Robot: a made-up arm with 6 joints. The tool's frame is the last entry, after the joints.
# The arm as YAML. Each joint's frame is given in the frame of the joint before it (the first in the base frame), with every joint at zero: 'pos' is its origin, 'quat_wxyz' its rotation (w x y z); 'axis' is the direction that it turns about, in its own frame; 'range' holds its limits. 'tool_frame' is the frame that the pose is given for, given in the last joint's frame.
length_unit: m
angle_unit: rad
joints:
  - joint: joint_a
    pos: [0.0, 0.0, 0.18]
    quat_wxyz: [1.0, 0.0, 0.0, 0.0]
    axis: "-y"
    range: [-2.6, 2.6]
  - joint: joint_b
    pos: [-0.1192, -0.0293, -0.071]
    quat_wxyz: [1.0, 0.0, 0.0, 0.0]
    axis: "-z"
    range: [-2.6, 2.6]
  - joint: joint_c
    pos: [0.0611, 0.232, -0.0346]
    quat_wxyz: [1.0, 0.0, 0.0, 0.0]
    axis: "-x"
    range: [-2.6, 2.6]
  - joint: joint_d
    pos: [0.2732, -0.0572, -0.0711]
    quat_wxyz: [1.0, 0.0, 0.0, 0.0]
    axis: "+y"
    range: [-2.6, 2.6]
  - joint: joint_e
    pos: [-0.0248, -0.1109, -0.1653]
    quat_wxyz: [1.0, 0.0, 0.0, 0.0]
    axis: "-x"
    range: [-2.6, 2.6]
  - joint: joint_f
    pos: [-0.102, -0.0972, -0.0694]
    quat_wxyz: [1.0, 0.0, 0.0, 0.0]
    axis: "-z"
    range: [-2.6, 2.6]
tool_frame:
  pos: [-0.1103, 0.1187, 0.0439]
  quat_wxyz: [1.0, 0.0, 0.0, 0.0]
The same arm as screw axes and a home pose.
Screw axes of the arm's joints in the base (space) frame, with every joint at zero. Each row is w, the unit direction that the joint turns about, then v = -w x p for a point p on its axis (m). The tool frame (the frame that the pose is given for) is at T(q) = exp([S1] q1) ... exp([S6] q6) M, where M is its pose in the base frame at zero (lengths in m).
S1 = (0, -1, 0, 0.18, 0, 0)
S2 = (0, 0, -1, 0.0293, -0.1192, 0)
S3 = (-1, 0, 0, 0, -0.0744, 0.2027)
S4 = (0, 1, 0, -0.0033, 0, 0.2151)
S5 = (-1, 0, 0, 0, 0.162, 0.0346)
S6 = (0, 0, -1, 0.0626, 0.0883, 0)
M =
1 0 0 -0.022
0 1 0 0.0561
0 0 1 -0.1875
0 0 0 1
Joint limits (deg, base to tool): -148.97..148.97 -148.97..148.97 -148.97..148.97 -148.97..148.97 -148.97..148.97 -148.97..148.97

